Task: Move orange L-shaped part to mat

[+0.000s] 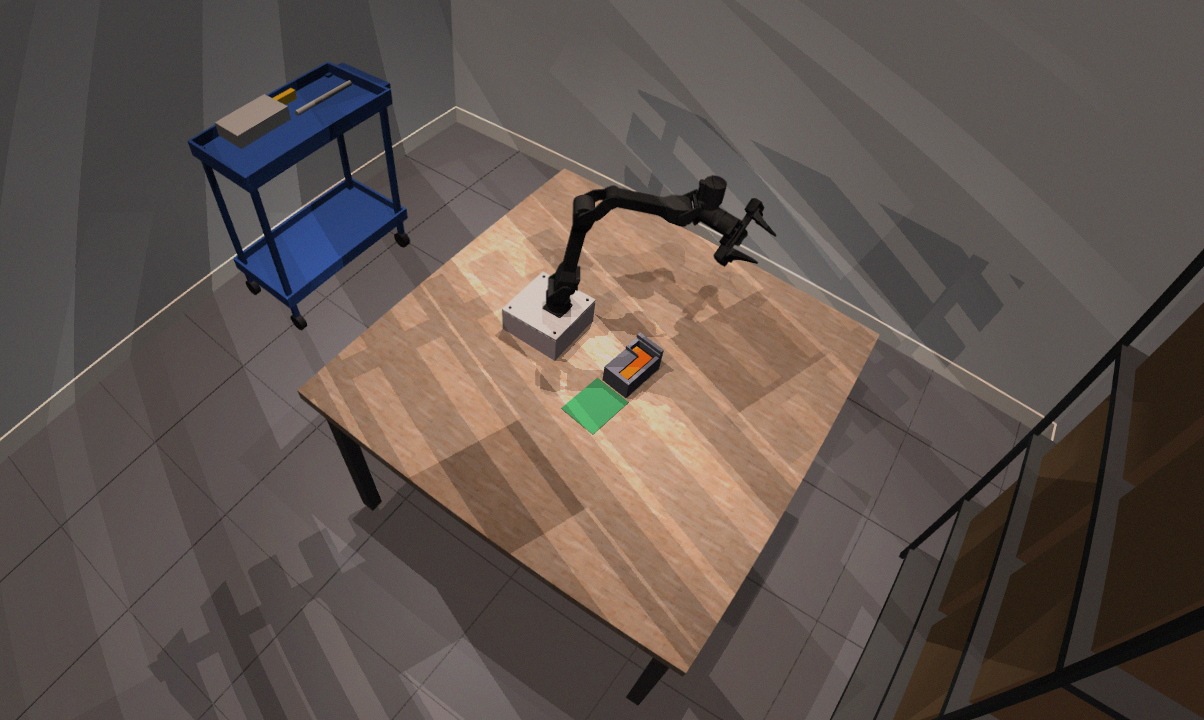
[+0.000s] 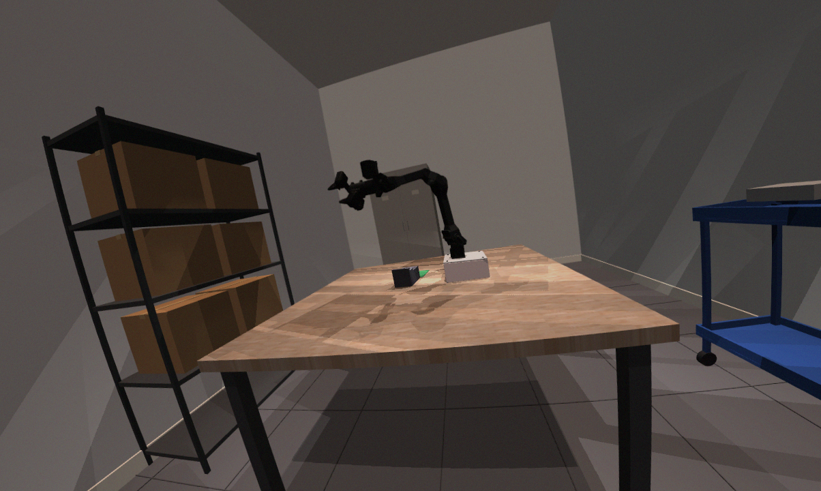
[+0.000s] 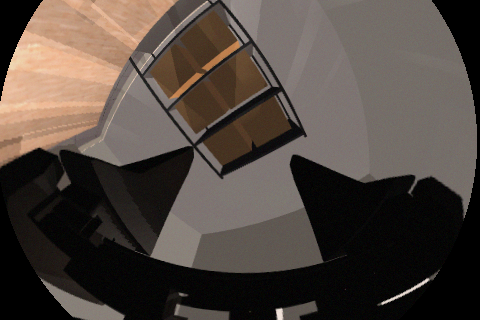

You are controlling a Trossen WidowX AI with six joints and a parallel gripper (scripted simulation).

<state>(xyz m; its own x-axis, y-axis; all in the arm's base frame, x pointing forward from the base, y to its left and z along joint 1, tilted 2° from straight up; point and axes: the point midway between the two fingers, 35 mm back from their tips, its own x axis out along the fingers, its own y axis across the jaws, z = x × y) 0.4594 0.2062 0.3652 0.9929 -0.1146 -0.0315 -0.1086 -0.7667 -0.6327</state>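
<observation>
Now: the orange L-shaped part 43 cm below my gripper tip, 20 cm to the right of it and 20 cm behind it. The rest, counted from my gripper tip: green mat (49 cm below, 36 cm to the right, 23 cm behind).
</observation>
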